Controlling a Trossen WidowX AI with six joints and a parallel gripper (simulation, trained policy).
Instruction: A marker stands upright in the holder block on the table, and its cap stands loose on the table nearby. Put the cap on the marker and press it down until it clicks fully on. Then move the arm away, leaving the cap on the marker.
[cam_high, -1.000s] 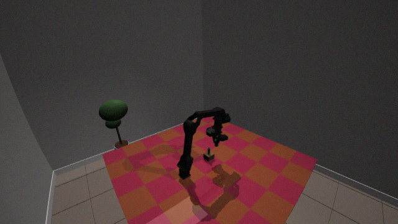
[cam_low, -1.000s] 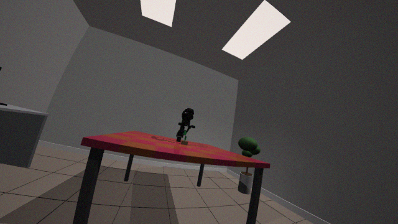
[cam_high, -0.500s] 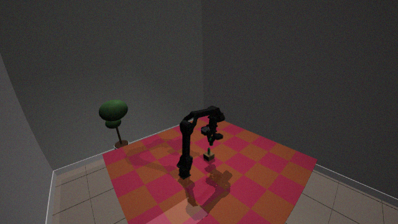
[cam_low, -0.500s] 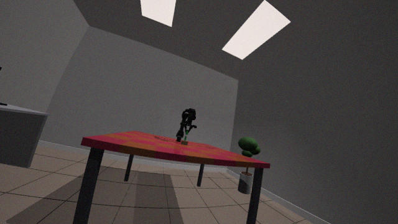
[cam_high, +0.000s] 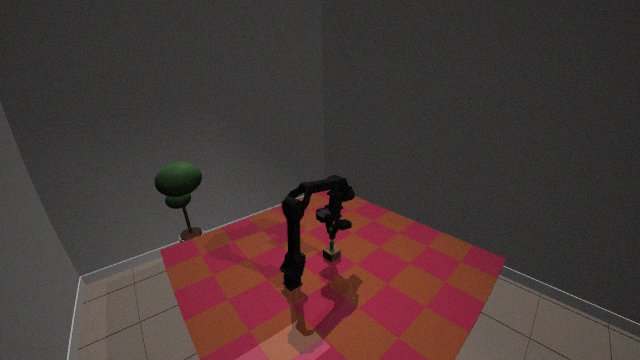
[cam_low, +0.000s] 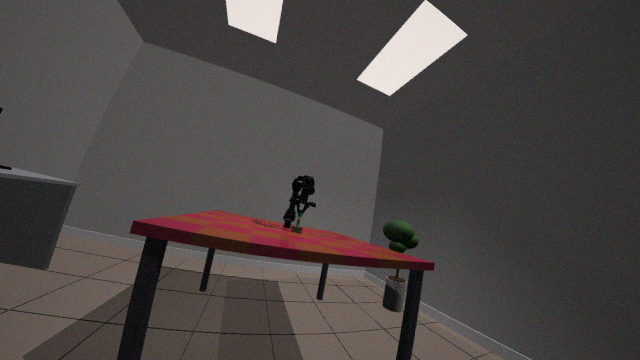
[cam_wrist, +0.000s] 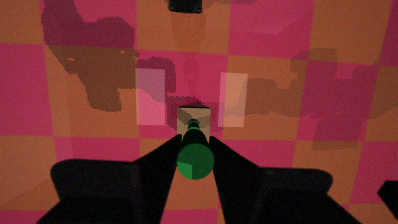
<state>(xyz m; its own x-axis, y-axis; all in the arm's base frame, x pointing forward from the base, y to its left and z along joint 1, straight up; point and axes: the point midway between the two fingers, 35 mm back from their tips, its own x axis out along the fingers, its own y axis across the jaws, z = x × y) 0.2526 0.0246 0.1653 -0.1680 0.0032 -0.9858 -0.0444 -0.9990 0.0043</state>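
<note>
Right now my gripper tip is 1 cm short of the green cap. Round my gripper tip: tan holder block: 11 cm below, 1 cm ahead.
</note>
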